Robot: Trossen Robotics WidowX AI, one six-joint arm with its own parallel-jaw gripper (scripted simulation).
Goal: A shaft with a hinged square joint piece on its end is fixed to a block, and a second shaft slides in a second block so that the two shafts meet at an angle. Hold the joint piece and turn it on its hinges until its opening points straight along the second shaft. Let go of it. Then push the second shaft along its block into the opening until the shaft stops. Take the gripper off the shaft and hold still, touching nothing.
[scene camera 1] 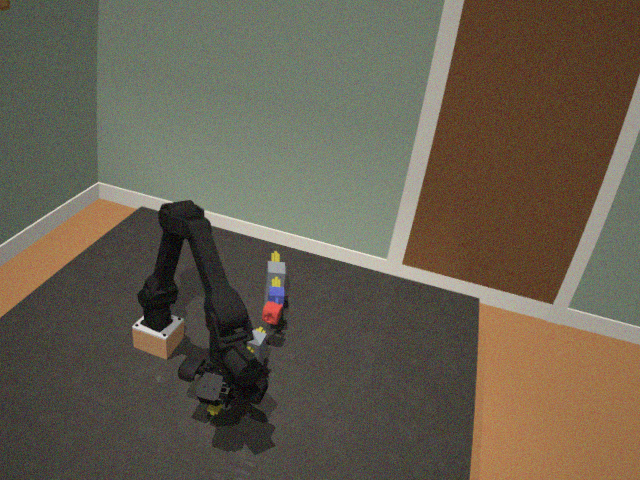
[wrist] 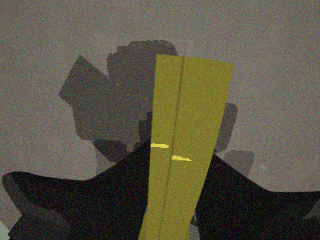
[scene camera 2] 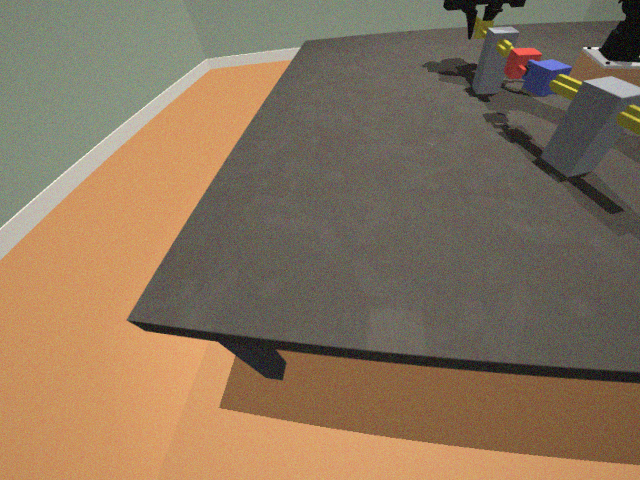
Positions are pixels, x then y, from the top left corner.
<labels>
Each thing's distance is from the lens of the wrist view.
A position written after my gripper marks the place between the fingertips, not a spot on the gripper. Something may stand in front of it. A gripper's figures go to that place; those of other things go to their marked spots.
my gripper point(wrist: 173, 143): 10 cm
yellow shaft point(wrist: 190, 92): 4 cm
</labels>
